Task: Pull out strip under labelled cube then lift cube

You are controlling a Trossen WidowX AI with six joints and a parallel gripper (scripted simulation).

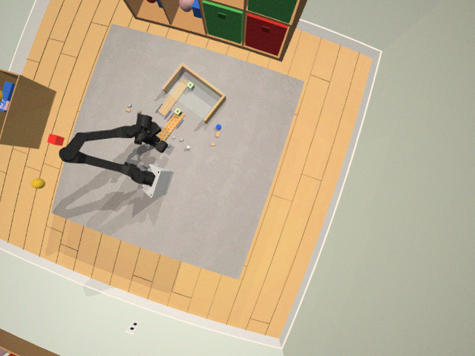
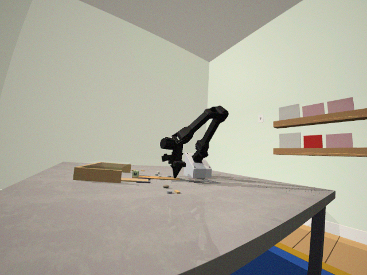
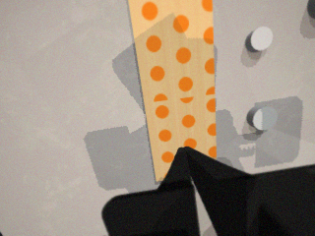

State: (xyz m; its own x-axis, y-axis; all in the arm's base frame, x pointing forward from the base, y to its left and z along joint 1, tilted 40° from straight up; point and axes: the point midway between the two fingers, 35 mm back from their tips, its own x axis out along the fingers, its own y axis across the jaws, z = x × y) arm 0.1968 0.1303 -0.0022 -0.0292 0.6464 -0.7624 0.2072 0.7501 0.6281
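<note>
Now: gripper tip 100 mm short of the orange-dotted strip and 30 mm to the left of it.
</note>
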